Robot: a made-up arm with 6 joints. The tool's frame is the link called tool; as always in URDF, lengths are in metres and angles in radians.
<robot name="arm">
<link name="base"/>
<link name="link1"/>
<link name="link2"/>
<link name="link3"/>
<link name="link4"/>
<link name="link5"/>
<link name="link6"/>
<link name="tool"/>
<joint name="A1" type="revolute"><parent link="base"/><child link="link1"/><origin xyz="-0.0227 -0.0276 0.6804"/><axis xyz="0 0 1"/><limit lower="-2.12" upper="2.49" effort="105" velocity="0.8"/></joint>
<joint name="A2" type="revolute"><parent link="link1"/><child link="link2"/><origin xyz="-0.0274 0.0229 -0.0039" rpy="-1.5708 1.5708 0"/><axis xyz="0 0 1"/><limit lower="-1.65" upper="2.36" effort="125" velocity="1.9"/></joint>
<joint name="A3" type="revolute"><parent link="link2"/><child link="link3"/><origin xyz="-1.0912 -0.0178 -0.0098" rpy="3.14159 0 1.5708"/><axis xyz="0 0 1"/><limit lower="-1.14" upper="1.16" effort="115" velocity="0.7"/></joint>
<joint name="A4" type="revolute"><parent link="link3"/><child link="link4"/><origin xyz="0.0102 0.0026 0.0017" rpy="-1.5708 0 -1.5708"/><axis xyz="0 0 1"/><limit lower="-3.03" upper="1.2" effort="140" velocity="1"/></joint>
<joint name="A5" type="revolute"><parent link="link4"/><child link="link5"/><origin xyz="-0.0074 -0.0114 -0.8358" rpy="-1.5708 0 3.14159"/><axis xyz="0 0 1"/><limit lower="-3.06" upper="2.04" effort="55" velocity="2.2"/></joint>
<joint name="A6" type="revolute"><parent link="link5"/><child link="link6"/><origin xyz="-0.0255 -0.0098 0.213" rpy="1.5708 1.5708 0"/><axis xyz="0 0 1"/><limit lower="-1.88" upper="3.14" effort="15" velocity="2.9"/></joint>
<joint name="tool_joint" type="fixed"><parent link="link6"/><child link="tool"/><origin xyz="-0.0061 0.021 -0.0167" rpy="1.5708 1.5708 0"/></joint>
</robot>
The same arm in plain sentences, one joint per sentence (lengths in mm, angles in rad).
The arm has six revolute joints in a row. What follows holds with every joint at zero, and every direction is one of the base frame's.
Joint 1 lies 22.7 mm along -x and 27.6 mm along -y and 680.4 mm along +z from the base frame's origin and rotates about +z, from -2.12 to 2.49 rad.
Joint 2 lies 27.4 mm along -x and 22.9 mm along +y and 3.9 mm along -z from joint 1 and rotates about +y, from -1.65 to 2.36 rad.
Joint 3 lies 17.8 mm along +x and 9.8 mm along -y and 1091.2 mm along +z from joint 2 and rotates about -y, from -1.14 to 1.16 rad.
Joint 4 lies 10.2 mm along -x and 1.7 mm along -y and 2.6 mm along -z from joint 3 and rotates about -x, from -3.03 to 1.2 rad.
Joint 5 lies 835.8 mm along +x and 11.4 mm along -y and 7.4 mm along -z from joint 4 and rotates about -y, from -3.06 to 2.04 rad.
Joint 6 lies 9.8 mm along -x and 213 mm along -y and 25.5 mm along +z from joint 5 and rotates about -x, from -1.88 to 3.14 rad.
The tool frame, which is the frame that the pose is given for, lies 16.7 mm along +x and 6.1 mm along -y and 21 mm along -z from joint 6; its axes are the base frame's turned by roll 0, pitch 0 and yaw 0 rad (as in URDF: about the fixed x, then y, then z).

